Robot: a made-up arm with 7 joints. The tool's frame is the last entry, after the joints. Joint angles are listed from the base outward. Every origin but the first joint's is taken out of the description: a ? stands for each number. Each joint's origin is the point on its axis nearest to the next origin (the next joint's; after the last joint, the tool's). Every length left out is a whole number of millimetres.
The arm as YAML. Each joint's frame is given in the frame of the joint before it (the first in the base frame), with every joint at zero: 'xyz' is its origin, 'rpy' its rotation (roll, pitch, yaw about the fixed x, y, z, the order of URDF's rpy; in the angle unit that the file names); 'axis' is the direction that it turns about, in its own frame. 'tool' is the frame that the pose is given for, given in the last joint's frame.
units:
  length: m
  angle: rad
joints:
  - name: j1
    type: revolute
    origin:
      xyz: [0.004, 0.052, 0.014]
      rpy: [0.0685, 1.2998, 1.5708]
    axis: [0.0, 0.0, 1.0]
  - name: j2
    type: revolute
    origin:
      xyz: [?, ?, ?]
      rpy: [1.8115, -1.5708, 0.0]
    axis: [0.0, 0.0, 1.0]
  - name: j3
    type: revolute
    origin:
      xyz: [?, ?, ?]
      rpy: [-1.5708, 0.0, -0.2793]
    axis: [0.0, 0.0, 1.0]
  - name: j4
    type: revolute
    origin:
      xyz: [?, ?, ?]
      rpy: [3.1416, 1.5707, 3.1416]
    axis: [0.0, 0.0, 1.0]
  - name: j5
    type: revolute
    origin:
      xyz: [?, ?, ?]
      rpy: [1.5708, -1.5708, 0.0]
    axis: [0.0, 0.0, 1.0]
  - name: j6
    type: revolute
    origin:
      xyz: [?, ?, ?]
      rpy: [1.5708, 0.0, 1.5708]
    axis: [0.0, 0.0, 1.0]
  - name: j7
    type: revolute
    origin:
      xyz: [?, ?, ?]
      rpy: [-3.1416, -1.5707, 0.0]
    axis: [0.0, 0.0, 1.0]
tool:
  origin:
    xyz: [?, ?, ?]
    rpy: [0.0, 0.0, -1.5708]
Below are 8 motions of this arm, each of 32 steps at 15 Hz.
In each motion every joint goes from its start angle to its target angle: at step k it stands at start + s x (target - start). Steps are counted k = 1, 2, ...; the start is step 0. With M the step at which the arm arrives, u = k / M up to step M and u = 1 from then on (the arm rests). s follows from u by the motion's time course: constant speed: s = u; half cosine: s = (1 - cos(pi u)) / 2; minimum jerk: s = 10 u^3 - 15 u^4 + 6 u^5.
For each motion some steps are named. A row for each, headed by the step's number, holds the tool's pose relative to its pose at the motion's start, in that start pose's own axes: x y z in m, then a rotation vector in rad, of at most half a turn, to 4 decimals.
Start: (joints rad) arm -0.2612 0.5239 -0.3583 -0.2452 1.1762 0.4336 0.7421
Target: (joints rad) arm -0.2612 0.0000 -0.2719 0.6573 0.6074 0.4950 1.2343
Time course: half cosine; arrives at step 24
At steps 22, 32:
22: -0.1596 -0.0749 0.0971 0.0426 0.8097 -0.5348
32: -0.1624 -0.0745 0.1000 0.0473 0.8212 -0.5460

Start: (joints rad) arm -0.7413 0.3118 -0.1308 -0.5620 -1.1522 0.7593 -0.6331
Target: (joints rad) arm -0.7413 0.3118 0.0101 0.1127 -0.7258 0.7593 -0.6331
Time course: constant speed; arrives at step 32
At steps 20, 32:
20: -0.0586 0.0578 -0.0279 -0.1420 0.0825 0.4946
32: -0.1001 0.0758 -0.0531 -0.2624 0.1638 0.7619

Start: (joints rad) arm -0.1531 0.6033 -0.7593 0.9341 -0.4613 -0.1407 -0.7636
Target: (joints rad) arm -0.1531 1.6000 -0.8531 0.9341 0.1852 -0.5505 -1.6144
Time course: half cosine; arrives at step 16
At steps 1, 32:
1: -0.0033 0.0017 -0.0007 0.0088 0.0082 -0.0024
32: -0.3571 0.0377 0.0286 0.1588 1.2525 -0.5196

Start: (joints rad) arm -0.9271 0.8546 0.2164 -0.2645 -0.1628 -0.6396 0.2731
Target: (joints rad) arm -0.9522 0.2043 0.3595 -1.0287 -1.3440 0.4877 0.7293
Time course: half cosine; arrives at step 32
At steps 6, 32:
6: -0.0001 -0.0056 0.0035 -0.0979 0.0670 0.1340
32: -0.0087 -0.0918 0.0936 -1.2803 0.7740 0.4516

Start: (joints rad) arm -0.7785 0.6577 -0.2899 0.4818 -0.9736 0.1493 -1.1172
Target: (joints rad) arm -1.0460 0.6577 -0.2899 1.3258 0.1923 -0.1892 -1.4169
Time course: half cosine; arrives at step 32
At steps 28, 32:
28: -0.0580 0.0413 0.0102 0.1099 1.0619 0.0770
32: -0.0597 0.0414 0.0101 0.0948 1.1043 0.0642

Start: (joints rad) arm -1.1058 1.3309 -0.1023 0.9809 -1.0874 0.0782 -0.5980
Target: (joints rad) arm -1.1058 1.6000 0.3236 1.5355 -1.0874 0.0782 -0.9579
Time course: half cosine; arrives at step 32
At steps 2, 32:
2: -0.0011 0.0013 0.0008 -0.0013 -0.0025 0.0034
32: -0.1321 0.0829 0.0556 -0.1871 -0.3336 0.2531

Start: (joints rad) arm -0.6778 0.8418 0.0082 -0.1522 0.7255 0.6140 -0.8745
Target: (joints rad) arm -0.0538 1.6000 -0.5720 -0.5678 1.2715 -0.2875 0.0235
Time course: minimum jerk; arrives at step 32
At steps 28, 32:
28: -0.1186 -0.1220 -0.0419 1.4591 -1.0980 -0.1760
32: -0.1218 -0.1234 -0.0435 1.4607 -1.1296 -0.1962

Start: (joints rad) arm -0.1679 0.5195 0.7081 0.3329 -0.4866 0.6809 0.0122
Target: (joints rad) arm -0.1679 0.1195 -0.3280 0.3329 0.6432 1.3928 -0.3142
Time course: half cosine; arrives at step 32
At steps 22, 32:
22: -0.0287 -0.1180 -0.1603 1.1137 0.7587 -0.0638
32: -0.0557 -0.1505 -0.1871 1.3967 0.7817 -0.0139

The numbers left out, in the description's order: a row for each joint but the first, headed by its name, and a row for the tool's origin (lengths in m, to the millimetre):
j2: 0.019 0.005 0.0
j3: -0.058 -0.24 0.0
j4: 0.002 -0.016 0.0
j5: 0.011 -0.135 0.0
j6: 0.0 0.0 0.0
j7: 0.0 0.057 0.0
tool: 0.0 0.0 0.0

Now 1 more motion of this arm.
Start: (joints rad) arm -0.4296 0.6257 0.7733 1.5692 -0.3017 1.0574 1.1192
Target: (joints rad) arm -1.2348 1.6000 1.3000 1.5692 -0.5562 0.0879 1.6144
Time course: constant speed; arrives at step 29
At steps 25, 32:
25: -0.1342 0.4022 0.0529 -1.7047 0.3031 -0.7726
32: -0.1097 0.4577 0.0221 -1.8731 0.5367 -0.9639

